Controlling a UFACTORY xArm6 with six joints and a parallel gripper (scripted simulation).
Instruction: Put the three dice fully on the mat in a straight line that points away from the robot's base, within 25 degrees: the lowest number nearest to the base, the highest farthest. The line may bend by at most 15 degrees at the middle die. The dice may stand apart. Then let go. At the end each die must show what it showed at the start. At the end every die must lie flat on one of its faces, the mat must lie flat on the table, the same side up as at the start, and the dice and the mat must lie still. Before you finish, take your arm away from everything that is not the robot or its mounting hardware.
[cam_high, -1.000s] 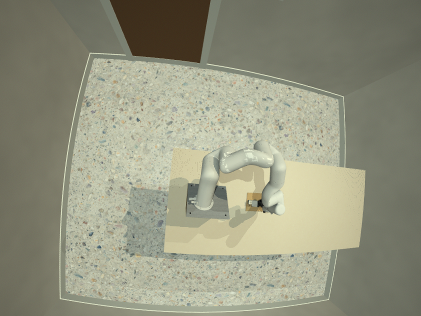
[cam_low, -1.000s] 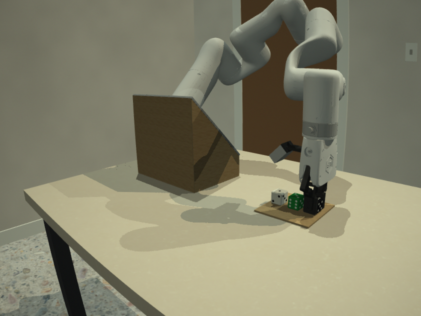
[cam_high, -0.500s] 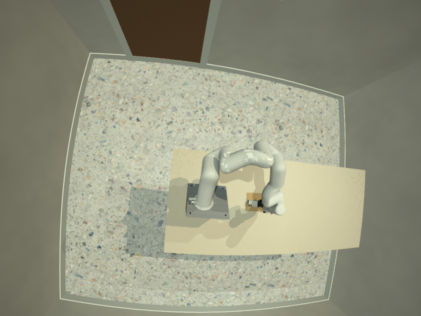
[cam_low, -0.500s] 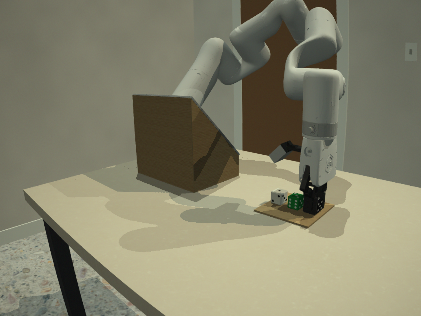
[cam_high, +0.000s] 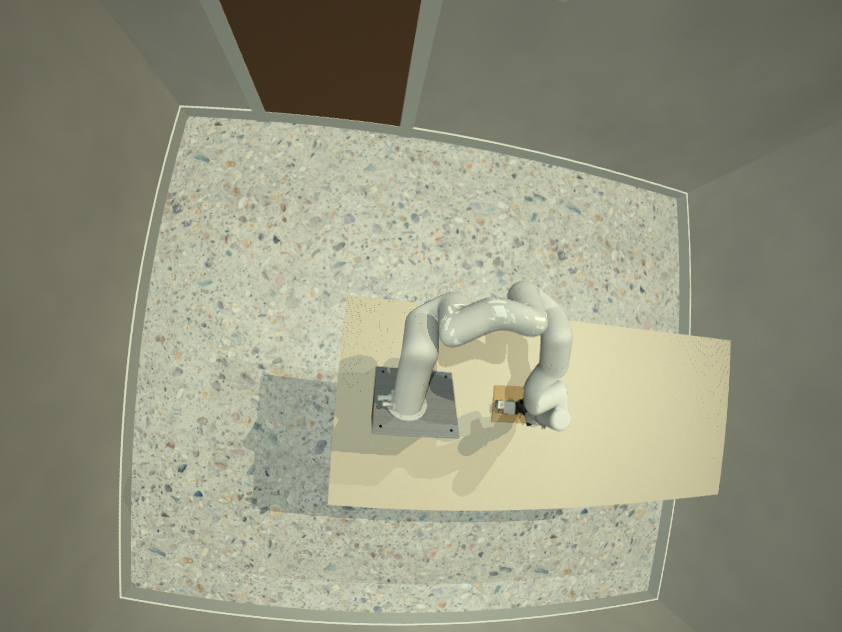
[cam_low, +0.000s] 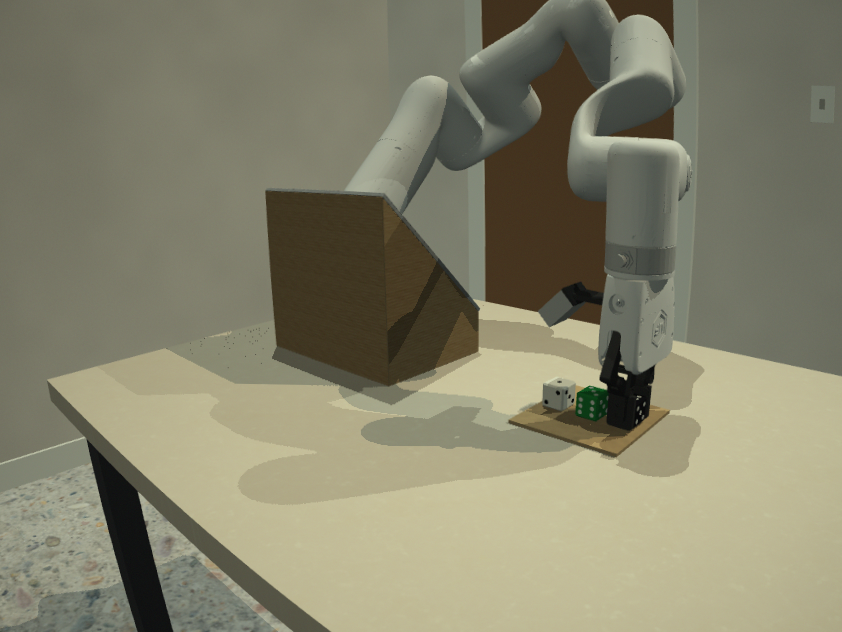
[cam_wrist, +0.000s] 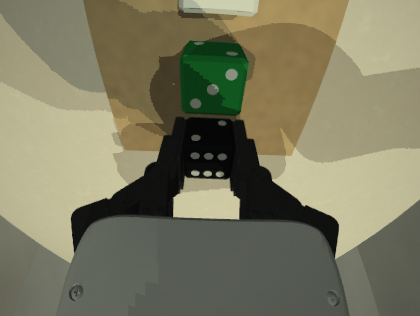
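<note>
The black die lies 1 cm below my hand. The rest, counted from my hand: white die 9 cm behind, 1 cm to the left, 1 cm below; green die 5 cm behind, 1 cm to the left, 1 cm below; brown mat 5 cm behind, 3 cm below, 1 cm to the left.
</note>
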